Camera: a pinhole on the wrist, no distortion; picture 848 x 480 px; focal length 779.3 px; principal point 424.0 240.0 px. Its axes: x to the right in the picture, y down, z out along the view. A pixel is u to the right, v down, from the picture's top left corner.
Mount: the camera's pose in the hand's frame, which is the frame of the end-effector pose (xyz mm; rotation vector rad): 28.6 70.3 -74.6 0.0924 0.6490 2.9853
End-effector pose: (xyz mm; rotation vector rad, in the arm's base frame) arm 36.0 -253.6 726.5 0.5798 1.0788 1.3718
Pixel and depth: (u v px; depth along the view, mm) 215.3 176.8 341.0
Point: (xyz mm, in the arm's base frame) 95.1 -19.4 978.0
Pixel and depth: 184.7 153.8 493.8
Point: 153.2 95.9 1083.1
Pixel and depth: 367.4 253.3 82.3
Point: -18.9 -197.2 803.5
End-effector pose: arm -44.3 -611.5 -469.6 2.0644 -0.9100 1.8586
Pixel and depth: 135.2 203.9 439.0
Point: 65.9 -1045.7 -369.3
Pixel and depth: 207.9 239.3 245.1
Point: -18.6 -854.0 -424.7
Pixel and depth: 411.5 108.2 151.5
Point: -90.1 -775.2 -473.4
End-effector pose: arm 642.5 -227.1 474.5 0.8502 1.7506 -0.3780
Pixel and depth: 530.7 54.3 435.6
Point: 1082.0 -158.1 422.2
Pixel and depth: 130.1 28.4 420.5
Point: 1019.9 -76.4 228.8
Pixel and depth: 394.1 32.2 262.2
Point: 896.1 -122.3 406.7
